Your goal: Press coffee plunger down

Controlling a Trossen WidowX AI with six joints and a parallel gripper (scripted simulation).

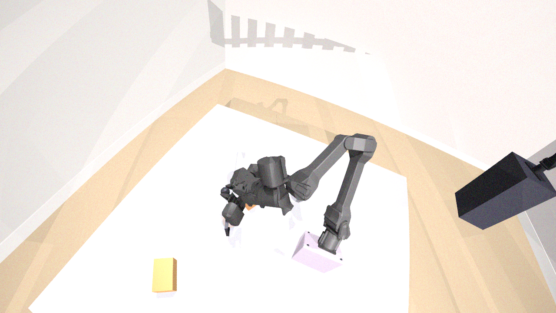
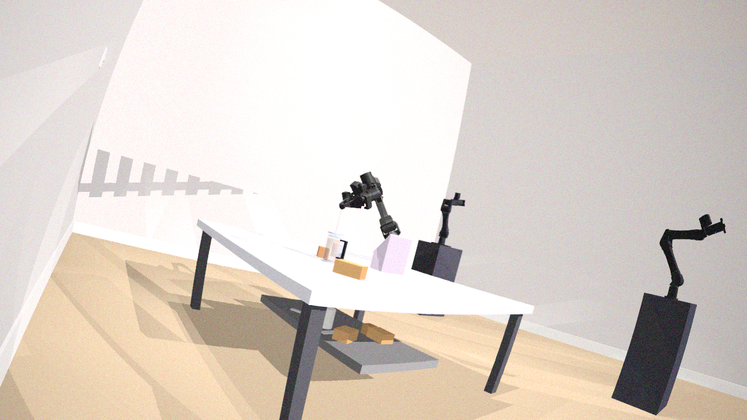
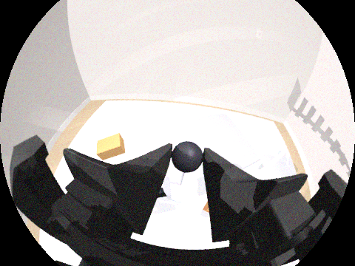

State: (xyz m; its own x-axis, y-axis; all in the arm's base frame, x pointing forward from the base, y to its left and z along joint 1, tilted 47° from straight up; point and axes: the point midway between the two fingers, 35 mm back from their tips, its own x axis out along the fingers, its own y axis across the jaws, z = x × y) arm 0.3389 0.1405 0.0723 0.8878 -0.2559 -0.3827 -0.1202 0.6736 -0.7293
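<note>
My gripper tip is now 10 mm past the glass coffee press, 10 mm to the right of it and 130 mm above it.
</note>
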